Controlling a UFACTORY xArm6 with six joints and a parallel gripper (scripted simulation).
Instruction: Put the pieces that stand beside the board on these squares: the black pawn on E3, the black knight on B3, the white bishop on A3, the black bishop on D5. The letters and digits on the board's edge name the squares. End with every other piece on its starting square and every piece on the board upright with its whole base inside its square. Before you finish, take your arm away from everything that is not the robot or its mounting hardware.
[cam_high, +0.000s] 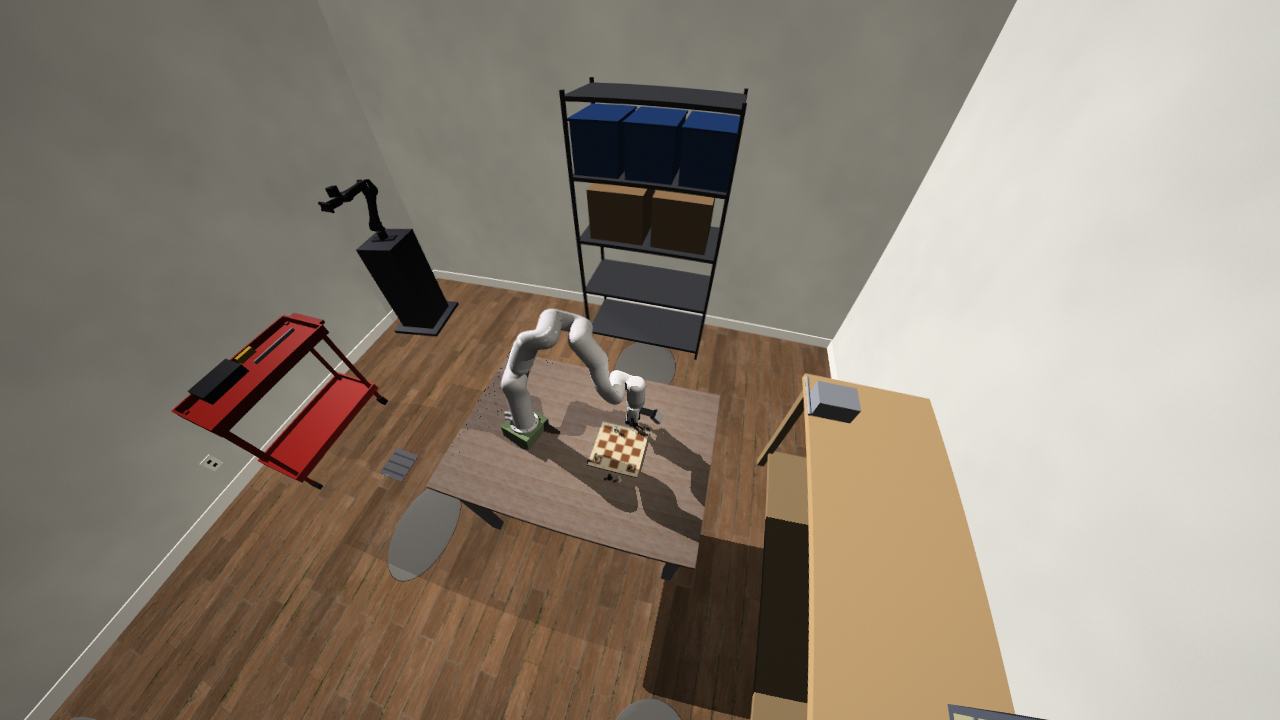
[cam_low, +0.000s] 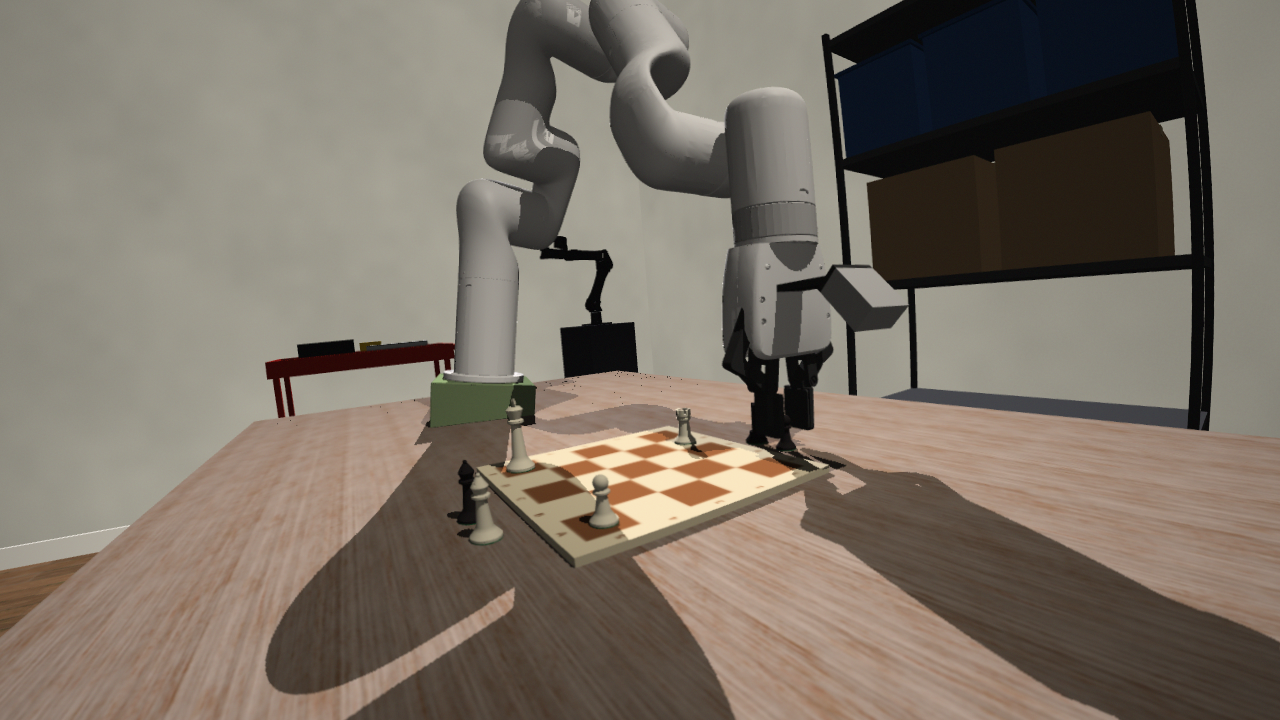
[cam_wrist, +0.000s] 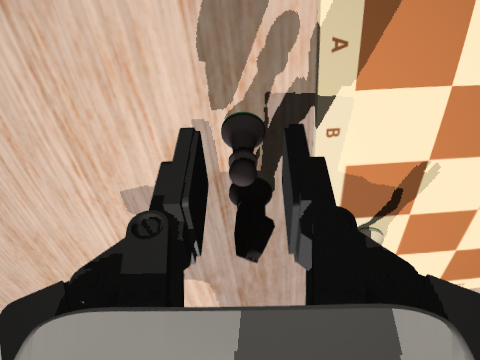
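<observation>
My hand is 20 mm above the black pawn. From my hand the other things lie so: chessboard 60 mm behind, 130 mm to the right, 30 mm below; then white pawn 10 mm ahead, 220 mm to the right, 20 mm below; then tall black piece 40 mm behind, 20 mm below.
</observation>
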